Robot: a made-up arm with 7 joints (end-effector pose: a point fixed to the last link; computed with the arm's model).
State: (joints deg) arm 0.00 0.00 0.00 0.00 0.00 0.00 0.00
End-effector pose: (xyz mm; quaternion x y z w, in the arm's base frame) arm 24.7 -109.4 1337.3 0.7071 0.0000 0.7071 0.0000
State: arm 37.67 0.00 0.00 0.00 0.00 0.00 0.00
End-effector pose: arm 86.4 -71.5 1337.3 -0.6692 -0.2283 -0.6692 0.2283
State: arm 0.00 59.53 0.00 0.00 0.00 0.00 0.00
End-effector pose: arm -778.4 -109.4 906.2 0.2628 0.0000 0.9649 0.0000
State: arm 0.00 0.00 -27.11 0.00 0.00 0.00 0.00
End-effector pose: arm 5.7 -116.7 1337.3 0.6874 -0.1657 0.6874 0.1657
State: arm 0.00 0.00 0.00 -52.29 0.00 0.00 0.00
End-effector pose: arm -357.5 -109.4 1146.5 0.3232 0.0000 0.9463 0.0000
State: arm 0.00 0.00 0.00 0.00 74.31 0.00 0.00
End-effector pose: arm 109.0 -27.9 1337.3 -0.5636 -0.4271 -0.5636 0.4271
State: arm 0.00 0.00 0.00 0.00 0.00 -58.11 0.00
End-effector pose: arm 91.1 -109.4 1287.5 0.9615 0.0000 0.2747 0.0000
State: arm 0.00 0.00 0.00 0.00 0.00 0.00 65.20
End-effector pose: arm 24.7 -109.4 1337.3 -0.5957 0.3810 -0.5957 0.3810
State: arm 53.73 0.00 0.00 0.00 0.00 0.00 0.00
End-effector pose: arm 102.8 -44.8 1337.3 -0.6308 -0.3195 -0.6308 0.3195
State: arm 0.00 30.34 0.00 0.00 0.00 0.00 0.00
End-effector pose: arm -442.2 -109.4 1224.1 0.4974 0.0000 0.8675 0.0000
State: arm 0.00 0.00 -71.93 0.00 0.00 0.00 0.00
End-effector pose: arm -26.4 -108.2 1337.3 0.5723 -0.4153 0.5723 0.4153
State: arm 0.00 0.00 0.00 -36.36 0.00 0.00 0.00
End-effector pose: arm -262.0 -109.4 1241.0 0.4512 0.0000 0.8924 0.0000
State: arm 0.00 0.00 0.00 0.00 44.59 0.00 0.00
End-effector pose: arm 89.0 -73.5 1337.3 -0.6542 -0.2683 -0.6542 0.2683
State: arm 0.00 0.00 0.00 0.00 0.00 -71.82 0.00
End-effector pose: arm 97.2 -109.4 1268.0 0.9874 0.0000 0.1580 0.0000
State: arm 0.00 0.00 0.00 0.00 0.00 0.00 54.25
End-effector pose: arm 24.7 -109.4 1337.3 -0.6293 0.3224 -0.6293 0.3224
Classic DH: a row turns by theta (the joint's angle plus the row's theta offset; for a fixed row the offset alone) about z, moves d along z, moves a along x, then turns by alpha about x. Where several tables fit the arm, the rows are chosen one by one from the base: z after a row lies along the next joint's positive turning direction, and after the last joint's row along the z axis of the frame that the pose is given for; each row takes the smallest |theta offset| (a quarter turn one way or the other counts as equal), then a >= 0, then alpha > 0; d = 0 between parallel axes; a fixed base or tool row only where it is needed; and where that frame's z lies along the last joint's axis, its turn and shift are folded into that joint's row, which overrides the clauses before.
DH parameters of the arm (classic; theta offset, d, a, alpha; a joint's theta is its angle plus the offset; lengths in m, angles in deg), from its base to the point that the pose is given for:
joint 1: 0 0.4196 0 90
joint 2: 0 0.0736 0 -90
joint 3: 0 0.433 0.028 -90
joint 4: 0 0.0606 -0.0149 90
joint 5: 0 0.4 0 90
joint 6: 90 0.0964 0.0847 90
joint 7: 0 0.0116 0 0

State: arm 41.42 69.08 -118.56 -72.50 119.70 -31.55 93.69
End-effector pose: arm -478.1 -146.0 946.5 -0.5343 0.3065 -0.7036 0.3543
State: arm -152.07 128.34 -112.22 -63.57 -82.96 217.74 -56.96
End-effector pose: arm 502.0 26.6 216.4 -0.3665 0.2102 0.7331 0.5330
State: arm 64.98 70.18 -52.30 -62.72 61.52 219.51 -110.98
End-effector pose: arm -399.3 -537.7 557.9 0.3725 0.7774 0.2840 0.4198
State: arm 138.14 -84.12 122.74 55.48 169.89 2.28 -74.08
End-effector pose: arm -633.0 300.8 852.2 -0.3594 0.6292 0.6685 0.1674
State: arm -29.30 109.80 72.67 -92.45 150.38 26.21 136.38
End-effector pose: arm -537.0 -236.4 15.6 0.6105 0.4984 0.0654 0.6120
